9 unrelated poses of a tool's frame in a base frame.
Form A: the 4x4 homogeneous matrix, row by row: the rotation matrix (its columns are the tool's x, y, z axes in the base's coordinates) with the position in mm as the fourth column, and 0 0 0 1 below. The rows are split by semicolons.
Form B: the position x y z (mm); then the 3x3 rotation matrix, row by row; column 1 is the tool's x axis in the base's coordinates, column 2 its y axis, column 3 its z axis. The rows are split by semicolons. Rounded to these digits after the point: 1 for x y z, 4 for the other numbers.
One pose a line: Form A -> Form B
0.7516 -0.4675 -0.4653 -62.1; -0.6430 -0.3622 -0.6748 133.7; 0.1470 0.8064 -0.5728 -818.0; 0 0 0 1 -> -62.1 133.7 -818.0; 0.7516 -0.4675 -0.4653; -0.6430 -0.3622 -0.6748; 0.1470 0.8064 -0.5728
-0.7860 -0.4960 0.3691 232.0; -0.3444 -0.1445 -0.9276 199.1; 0.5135 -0.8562 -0.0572 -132.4; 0 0 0 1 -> 232.0 199.1 -132.4; -0.7860 -0.4960 0.3691; -0.3444 -0.1445 -0.9276; 0.5135 -0.8562 -0.0572
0.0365 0.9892 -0.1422 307.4; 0.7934 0.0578 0.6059 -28.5; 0.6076 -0.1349 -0.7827 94.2; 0 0 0 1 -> 307.4 -28.5 94.2; 0.0365 0.9892 -0.1422; 0.7934 0.0578 0.6059; 0.6076 -0.1349 -0.7827
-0.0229 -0.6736 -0.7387 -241.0; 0.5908 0.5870 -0.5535 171.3; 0.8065 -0.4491 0.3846 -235.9; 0 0 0 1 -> -241.0 171.3 -235.9; -0.0229 -0.6736 -0.7387; 0.5908 0.5870 -0.5535; 0.8065 -0.4491 0.3846
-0.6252 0.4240 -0.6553 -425.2; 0.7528 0.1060 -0.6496 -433.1; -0.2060 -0.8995 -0.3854 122.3; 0 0 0 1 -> -425.2 -433.1 122.3; -0.6252 0.4240 -0.6553; 0.7528 0.1060 -0.6496; -0.2060 -0.8995 -0.3854
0.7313 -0.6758 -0.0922 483.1; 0.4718 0.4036 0.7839 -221.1; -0.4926 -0.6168 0.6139 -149.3; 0 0 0 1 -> 483.1 -221.1 -149.3; 0.7313 -0.6758 -0.0922; 0.4718 0.4036 0.7839; -0.4926 -0.6168 0.6139
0.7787 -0.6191 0.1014 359.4; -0.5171 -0.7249 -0.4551 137.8; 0.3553 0.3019 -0.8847 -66.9; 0 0 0 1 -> 359.4 137.8 -66.9; 0.7787 -0.6191 0.1014; -0.5171 -0.7249 -0.4551; 0.3553 0.3019 -0.8847
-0.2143 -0.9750 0.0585 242.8; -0.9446 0.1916 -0.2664 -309.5; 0.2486 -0.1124 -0.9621 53.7; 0 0 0 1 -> 242.8 -309.5 53.7; -0.2143 -0.9750 0.0585; -0.9446 0.1916 -0.2664; 0.2486 -0.1124 -0.9621
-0.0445 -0.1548 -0.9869 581.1; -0.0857 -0.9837 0.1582 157.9; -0.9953 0.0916 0.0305 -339.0; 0 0 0 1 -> 581.1 157.9 -339.0; -0.0445 -0.1548 -0.9869; -0.0857 -0.9837 0.1582; -0.9953 0.0916 0.0305
